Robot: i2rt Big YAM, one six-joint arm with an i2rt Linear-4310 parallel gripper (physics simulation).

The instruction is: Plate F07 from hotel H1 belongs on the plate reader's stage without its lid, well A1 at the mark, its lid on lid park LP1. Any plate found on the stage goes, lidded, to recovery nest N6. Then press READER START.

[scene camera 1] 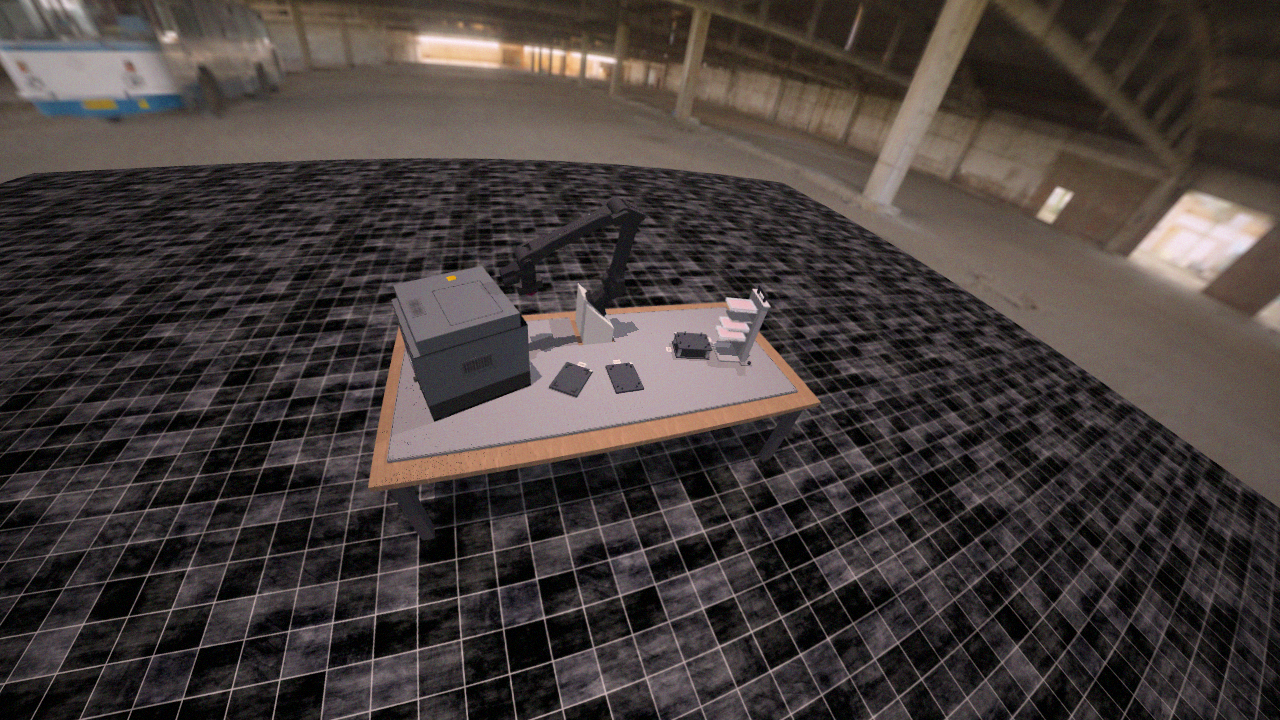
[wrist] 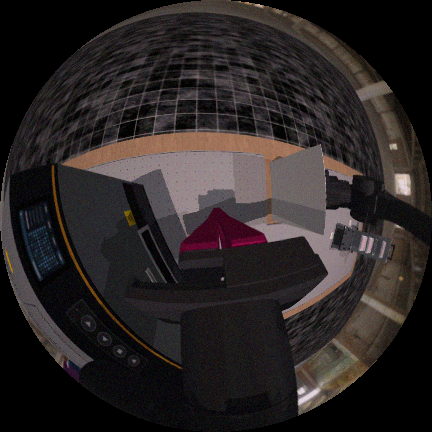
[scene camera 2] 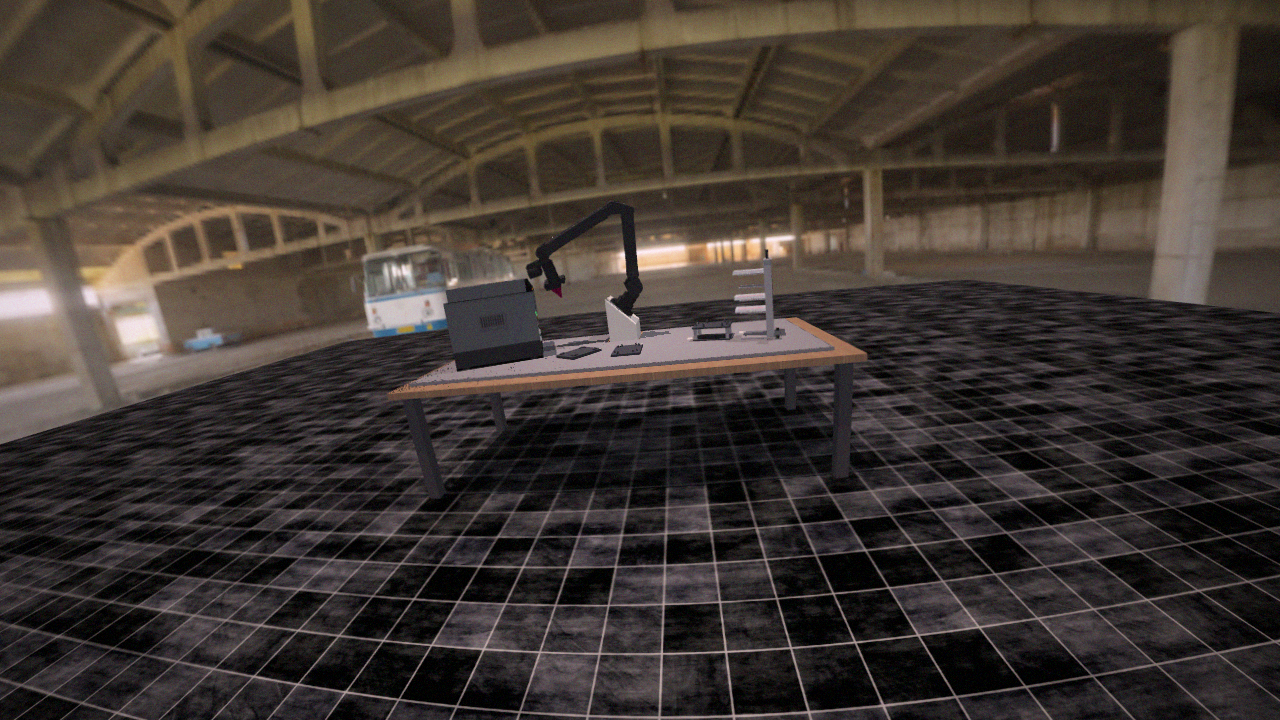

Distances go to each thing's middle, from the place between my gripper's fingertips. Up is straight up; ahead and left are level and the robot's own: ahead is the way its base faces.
The small screen (wrist: 45, 255) is 2 cm ahead of my hand, 15 cm to the right of it and 9 cm above it.
